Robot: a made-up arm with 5 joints.
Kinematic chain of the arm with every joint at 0, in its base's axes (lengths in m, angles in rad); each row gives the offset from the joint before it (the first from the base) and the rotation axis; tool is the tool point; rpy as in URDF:
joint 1: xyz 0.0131 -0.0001 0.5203 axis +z
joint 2: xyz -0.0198 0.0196 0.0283 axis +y
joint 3: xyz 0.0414 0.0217 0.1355 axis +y
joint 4: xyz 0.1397 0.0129 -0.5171 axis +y
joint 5: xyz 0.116 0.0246 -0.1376 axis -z
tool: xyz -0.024 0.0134 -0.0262 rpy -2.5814 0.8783 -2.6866
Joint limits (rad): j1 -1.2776..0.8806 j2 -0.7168..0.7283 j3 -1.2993..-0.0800 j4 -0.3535..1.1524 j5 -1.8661..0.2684
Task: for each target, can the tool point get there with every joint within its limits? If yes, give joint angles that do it. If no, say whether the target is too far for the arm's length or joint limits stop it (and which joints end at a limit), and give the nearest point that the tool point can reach.
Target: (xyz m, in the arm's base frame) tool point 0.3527 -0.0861 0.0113
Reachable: yes | joints -0.4769 0.2284 -0.3469 0.1087 -0.4847
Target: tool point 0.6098 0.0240 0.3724
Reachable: yes | joints -0.1094 -0.5234 -0.4150 0.5774 -0.1249
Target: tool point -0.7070 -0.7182 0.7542
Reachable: no: too far | nearest point 0.2366 -0.5607 0.7709 | short by 0.957 m
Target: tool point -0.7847 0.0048 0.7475
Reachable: no: joint limits stop it (at a limit: joint 2, joint 3, joint 4) | nearest point -0.2793 0.0017 0.0758 | short by 0.841 m
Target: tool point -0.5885 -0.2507 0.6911
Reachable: no: joint limits stop it (at a limit: joint 2, joint 3, joint 4) | nearest point -0.2563 -0.1123 0.0763 | short by 0.712 m
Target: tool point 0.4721 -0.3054 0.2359
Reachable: yes | joints -0.7174 -0.0669 -0.6874 0.8217 -0.7685
